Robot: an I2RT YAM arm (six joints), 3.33 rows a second.
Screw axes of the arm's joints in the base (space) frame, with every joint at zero. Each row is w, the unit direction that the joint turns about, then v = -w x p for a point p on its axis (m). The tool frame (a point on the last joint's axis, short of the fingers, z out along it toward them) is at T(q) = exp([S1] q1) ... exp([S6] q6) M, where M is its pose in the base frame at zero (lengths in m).
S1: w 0 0 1 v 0 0 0
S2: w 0 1 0 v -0.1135 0 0.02
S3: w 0 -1 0 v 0.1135 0 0.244
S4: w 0 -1 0 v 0.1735 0 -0.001
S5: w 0 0 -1 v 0 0.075 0
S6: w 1 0 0 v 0 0.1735 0
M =
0 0 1 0.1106
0 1 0 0
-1 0 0 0.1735
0 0 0 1
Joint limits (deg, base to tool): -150..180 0..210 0..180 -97..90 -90..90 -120..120
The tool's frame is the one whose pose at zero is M.
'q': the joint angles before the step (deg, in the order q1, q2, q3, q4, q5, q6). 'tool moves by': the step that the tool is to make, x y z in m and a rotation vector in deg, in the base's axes. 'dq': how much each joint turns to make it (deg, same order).
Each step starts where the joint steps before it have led.
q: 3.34 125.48 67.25 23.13 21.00 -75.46
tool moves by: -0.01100 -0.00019 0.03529 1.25 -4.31 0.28
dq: 0.00 -6.82 -3.04 0.34 -0.78 0.73
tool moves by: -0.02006 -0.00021 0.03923 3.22 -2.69 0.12
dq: 0.00 -8.88 -3.29 -3.63 -1.63 2.74
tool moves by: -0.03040 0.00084 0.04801 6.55 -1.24 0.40
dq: 0.09 -11.57 -2.21 -9.41 -3.41 5.75
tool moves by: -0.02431 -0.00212 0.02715 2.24 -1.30 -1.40
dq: -0.10 -7.59 -1.86 -4.98 0.11 2.61
